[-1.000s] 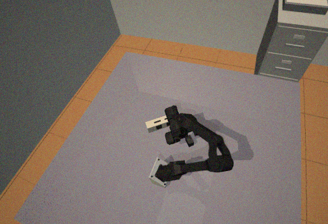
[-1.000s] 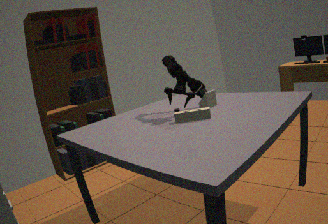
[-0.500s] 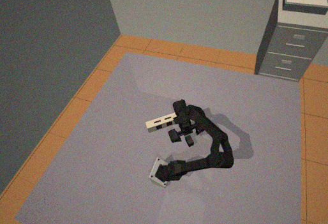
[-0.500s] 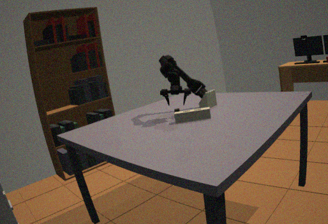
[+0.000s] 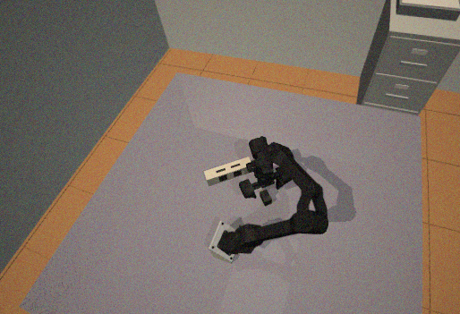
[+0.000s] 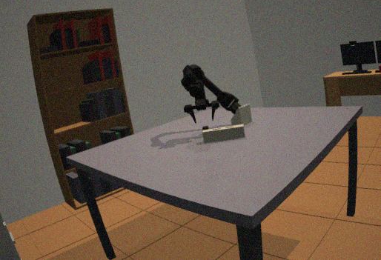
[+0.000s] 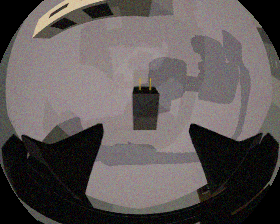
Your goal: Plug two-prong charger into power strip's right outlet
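Right now my gripper tip is 1 cm short of the dark charger, 1 cm to the right of it and 5 cm above it.
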